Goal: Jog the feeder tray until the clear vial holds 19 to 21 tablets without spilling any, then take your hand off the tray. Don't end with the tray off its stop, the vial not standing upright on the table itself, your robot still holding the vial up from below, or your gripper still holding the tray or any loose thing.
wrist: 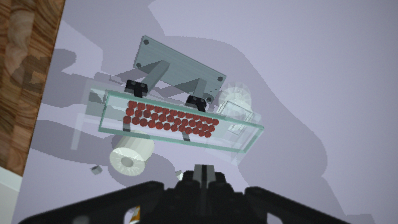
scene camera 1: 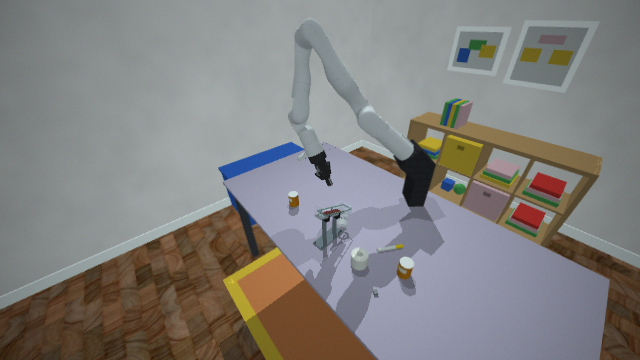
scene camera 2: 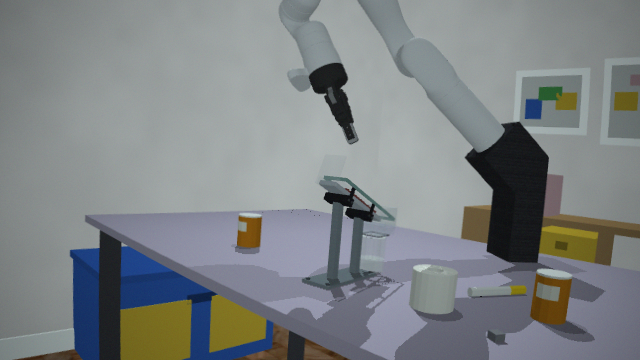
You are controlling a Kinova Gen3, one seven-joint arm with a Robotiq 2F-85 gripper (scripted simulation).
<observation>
I see my gripper, a clear vial and a feeder tray.
My gripper is seen too in the wrist view.
</observation>
